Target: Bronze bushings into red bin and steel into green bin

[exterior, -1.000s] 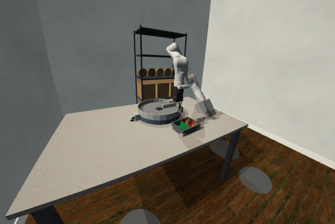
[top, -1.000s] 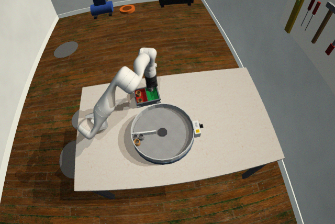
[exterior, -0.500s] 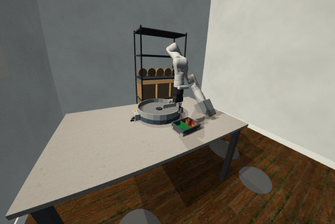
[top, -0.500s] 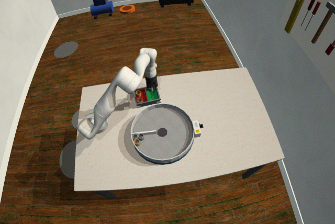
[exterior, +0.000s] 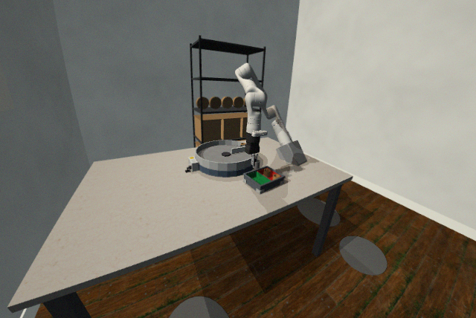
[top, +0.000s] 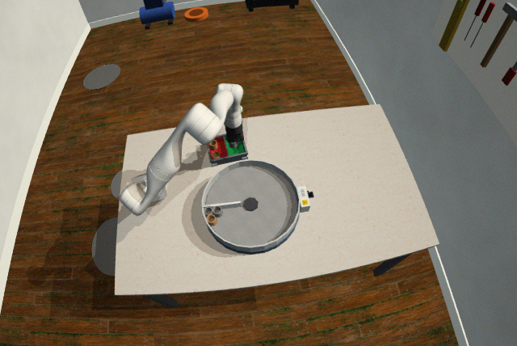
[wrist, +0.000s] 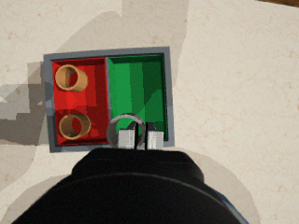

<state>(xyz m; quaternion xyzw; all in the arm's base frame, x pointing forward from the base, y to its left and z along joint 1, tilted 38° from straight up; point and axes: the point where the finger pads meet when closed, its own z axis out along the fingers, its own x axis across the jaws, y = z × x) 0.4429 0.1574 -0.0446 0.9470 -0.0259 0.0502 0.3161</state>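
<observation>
My gripper is now 5 cm past the bin, 4 cm to the right of it and 10 cm above it. Also, from my hand: grey turntable: 30 cm to the right, 7 cm below.
</observation>
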